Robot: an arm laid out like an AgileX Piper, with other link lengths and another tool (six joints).
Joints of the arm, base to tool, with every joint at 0 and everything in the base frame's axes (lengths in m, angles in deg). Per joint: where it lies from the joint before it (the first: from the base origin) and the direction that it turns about. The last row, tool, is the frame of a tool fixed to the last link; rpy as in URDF.
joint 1: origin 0 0 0.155 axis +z
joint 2: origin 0 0 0 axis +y
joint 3: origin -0.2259 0 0.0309 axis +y
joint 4: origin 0.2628 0 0.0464 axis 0.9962 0 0.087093
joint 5: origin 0 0 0 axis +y
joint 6: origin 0.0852 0 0.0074 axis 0.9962 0 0.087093
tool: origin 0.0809 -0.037 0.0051 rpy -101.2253 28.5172 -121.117
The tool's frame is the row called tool.
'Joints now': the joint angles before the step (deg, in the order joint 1, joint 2, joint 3, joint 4, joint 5, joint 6). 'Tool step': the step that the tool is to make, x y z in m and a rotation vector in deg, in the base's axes. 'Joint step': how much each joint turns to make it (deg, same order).
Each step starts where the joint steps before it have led.
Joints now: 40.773 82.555 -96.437 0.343 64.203 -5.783
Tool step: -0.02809 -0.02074 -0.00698 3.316 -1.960 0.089
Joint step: 0.000 -11.671 13.901 1.091 -5.883 0.228
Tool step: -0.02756 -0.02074 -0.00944 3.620 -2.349 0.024
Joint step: 0.001 -11.559 12.623 1.076 -5.215 0.161
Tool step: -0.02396 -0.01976 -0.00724 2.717 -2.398 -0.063
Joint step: -0.002 -10.199 9.396 0.407 -2.794 0.079
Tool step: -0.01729 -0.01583 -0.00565 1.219 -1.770 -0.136
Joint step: 0.004 -7.520 5.921 -0.296 -0.541 0.051
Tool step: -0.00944 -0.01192 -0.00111 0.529 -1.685 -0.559
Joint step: -0.293 -4.747 3.034 -0.771 0.089 0.040
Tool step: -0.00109 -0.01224 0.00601 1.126 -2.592 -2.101
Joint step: -1.730 -2.886 1.231 -0.906 -1.061 0.061
